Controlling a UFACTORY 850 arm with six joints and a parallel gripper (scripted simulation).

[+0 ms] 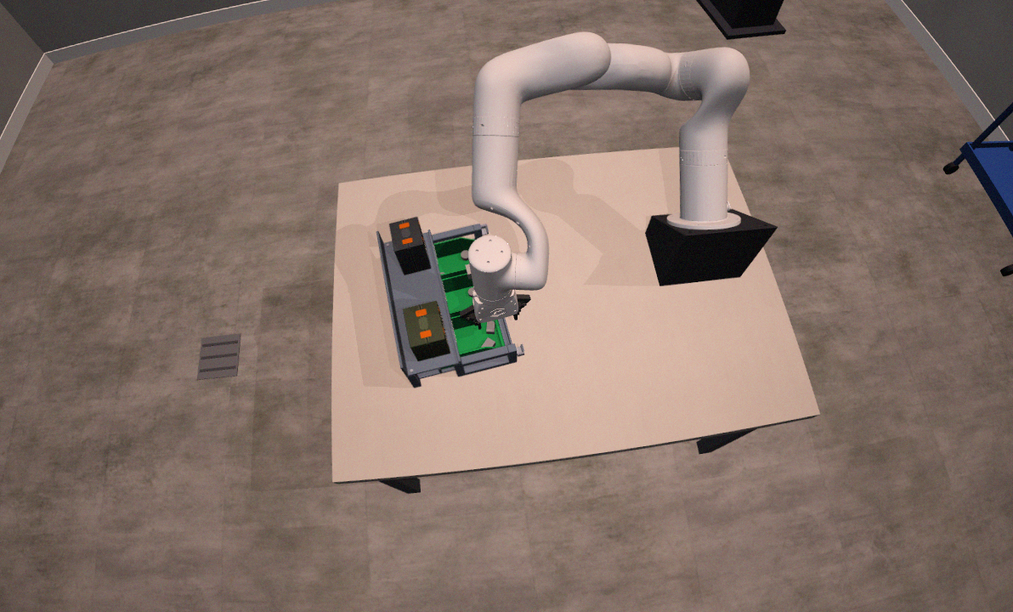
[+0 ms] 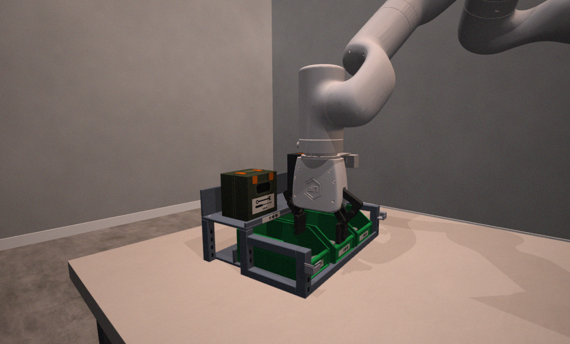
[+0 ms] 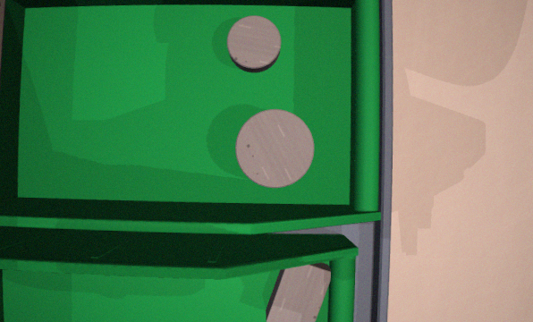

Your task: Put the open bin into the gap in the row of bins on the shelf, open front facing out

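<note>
Right now the grey shelf is 10 cm ahead of my hand, 9 cm to the right of it and 2 cm below it. Round my hand: black box 21 cm to the right, 17 cm ahead, 8 cm above.
</note>
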